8 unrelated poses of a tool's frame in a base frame.
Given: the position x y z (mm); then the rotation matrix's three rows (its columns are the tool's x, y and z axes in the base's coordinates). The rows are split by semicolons.
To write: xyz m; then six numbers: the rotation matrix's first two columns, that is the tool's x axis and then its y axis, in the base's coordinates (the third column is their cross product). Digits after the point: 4 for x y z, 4 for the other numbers. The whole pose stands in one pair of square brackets.
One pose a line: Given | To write
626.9 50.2 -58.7; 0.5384 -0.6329 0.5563; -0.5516 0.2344 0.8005; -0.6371 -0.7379 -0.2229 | [0.6269 0.0502 -0.0587 0.5384 -0.5516 -0.6371 -0.6329 0.2344 -0.7379]
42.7 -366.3 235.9; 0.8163 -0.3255 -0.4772; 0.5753 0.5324 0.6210; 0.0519 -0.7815 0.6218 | [0.0427 -0.3663 0.2359 0.8163 0.5753 0.0519 -0.3255 0.5324 -0.7815]
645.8 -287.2 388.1; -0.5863 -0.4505 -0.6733; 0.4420 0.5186 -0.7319; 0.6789 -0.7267 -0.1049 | [0.6458 -0.2872 0.3881 -0.5863 0.4420 0.6789 -0.4505 0.5186 -0.7267]
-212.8 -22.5 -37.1; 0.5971 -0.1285 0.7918; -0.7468 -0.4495 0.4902; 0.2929 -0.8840 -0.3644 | [-0.2128 -0.0225 -0.0371 0.5971 -0.7468 0.2929 -0.1285 -0.4495 -0.8840]
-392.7 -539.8 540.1; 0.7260 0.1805 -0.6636; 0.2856 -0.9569 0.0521; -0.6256 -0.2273 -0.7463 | [-0.3927 -0.5398 0.5401 0.7260 0.2856 -0.6256 0.1805 -0.9569 -0.2273]
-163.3 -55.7 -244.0; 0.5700 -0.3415 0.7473; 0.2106 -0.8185 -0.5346; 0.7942 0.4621 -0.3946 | [-0.1633 -0.0557 -0.2440 0.5700 0.2106 0.7942 -0.3415 -0.8185 0.4621]
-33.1 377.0 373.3; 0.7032 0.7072 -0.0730; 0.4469 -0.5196 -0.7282; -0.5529 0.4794 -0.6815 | [-0.0331 0.3770 0.3733 0.7032 0.4469 -0.5529 0.7072 -0.5196 0.4794]
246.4 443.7 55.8; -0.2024 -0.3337 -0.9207; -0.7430 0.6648 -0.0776; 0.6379 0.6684 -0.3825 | [0.2464 0.4437 0.0558 -0.2024 -0.7430 0.6379 -0.3337 0.6648 0.6684]
